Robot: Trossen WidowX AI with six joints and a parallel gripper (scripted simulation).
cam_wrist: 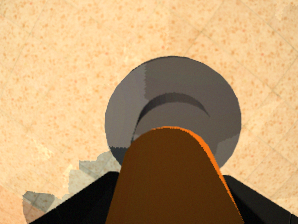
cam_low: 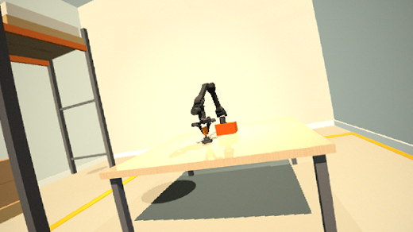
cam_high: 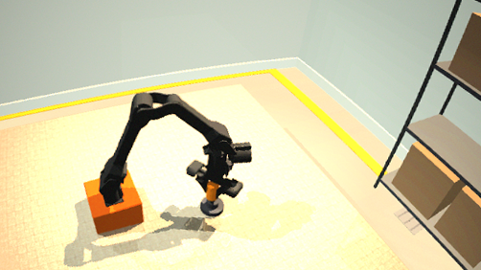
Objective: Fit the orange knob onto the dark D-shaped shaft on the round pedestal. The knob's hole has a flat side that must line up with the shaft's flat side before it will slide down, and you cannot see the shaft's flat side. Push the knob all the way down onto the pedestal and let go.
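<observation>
Right now the orange knob is 20 mm above my gripper tip. From my gripper tip the other things lie so: pedestal: 10 mm ahead, 40 mm below.
</observation>
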